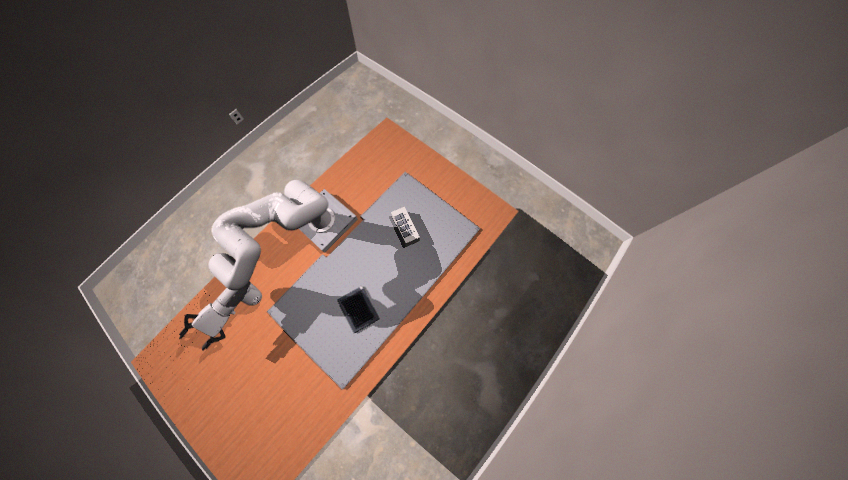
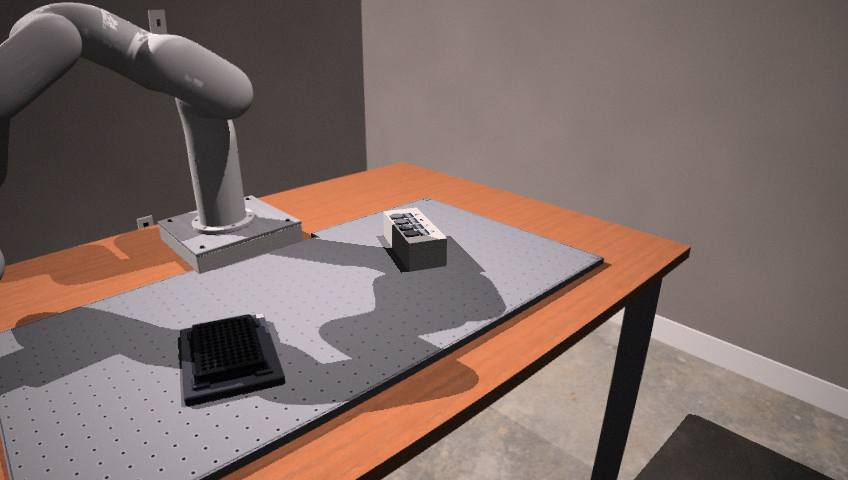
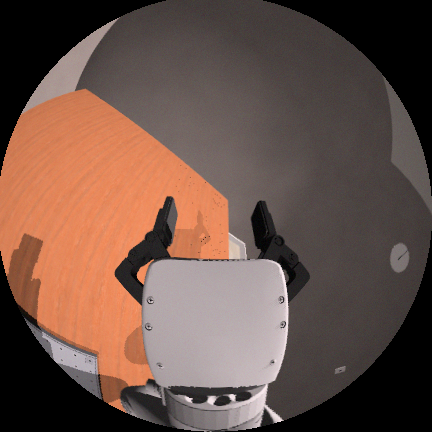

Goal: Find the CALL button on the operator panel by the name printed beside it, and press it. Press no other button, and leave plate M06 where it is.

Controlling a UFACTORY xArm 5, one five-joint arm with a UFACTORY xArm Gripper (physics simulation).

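Seen in the pictures: gripper, fingertip midpoint: [image 1: 191,343] [image 3: 215,206]; arm's base, link origin: [image 1: 322,220] [image 2: 223,222].
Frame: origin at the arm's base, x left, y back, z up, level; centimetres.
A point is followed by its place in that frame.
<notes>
The operator panel [image 1: 404,226] {x 23.5, y -31.4, z 2.6 cm} [image 2: 423,248] {x 21.0, y -37.9, z 1.0 cm} is a small light box with a sloped top, standing on the grey board near the arm's base. Several dark round buttons in a row show on its top, with small labels beside them that are too small to read, so I cannot tell which is CALL. A black plate with a grid of wells [image 1: 358,309] {x -15.8, y -42.4, z -1.4 cm} [image 2: 229,347] {x -15.8, y -43.1, z -0.6 cm}, which may be M06, sits on a dark holder on the board; its name is not readable. My gripper [image 1: 201,341] {x -69.4, y -9.4, z 14.7 cm} [image 3: 215,206] {x -69.4, y -9.4, z 14.7 cm} is open and empty, over the table's far left end, well away from the panel and the plate.
The grey perforated board [image 1: 357,362] {x -31.1, y -57.7, z -3.0 cm} [image 2: 71,428] {x -36.4, y -44.0, z -3.0 cm} [image 3: 75,355] lies on the orange wooden table [image 1: 238,404] {x -79.3, y -34.5, z -4.3 cm} [image 2: 618,249] {x 57.5, y -54.2, z -4.3 cm} [image 3: 100,175] {x -77.5, y -27.3, z -4.3 cm}. The arm's base plate [image 1: 324,240] {x -5.7, y -8.6, z -0.2 cm} [image 2: 238,252] {x -1.6, y -10.9, z -2.4 cm} is beside the board's back edge. The arm's shadow falls across the board, near the panel and the plate. Walls stand around the table.
</notes>
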